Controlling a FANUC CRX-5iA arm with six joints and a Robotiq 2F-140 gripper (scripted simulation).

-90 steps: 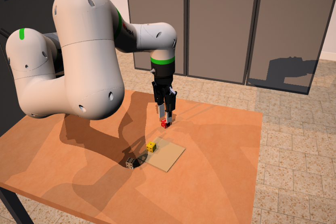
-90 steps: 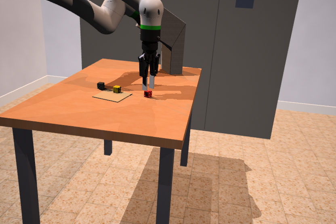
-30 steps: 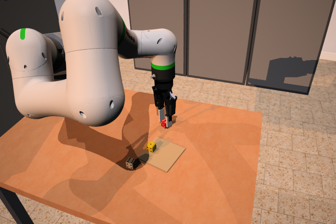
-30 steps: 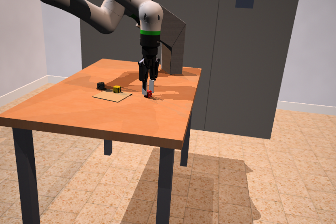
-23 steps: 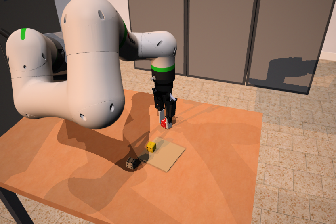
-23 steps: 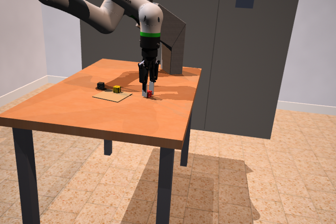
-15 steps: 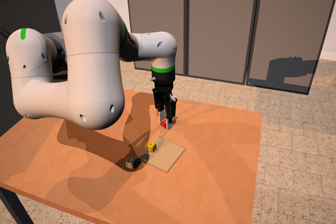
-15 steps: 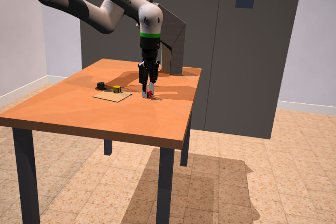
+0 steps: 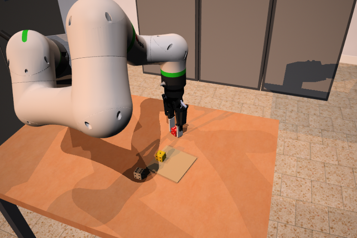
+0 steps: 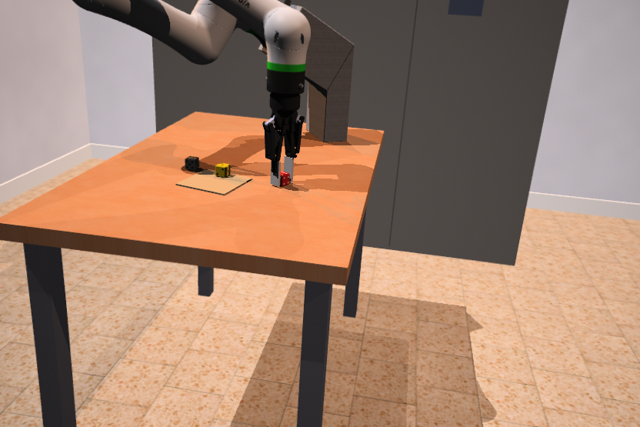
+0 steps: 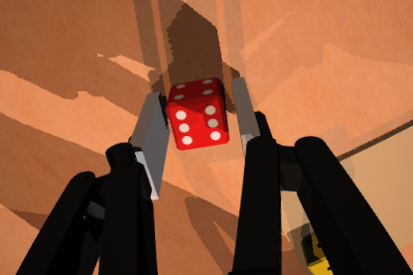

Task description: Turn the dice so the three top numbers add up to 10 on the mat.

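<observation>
Now: hand 20 mm above the red die. The rest, counted from my hand: white die: 80 mm behind, 250 mm to the right, 20 mm below; then yellow die: 30 mm behind, 160 mm to the right, 20 mm below; then tan mat: 20 mm ahead, 170 mm to the right, 30 mm below.
</observation>
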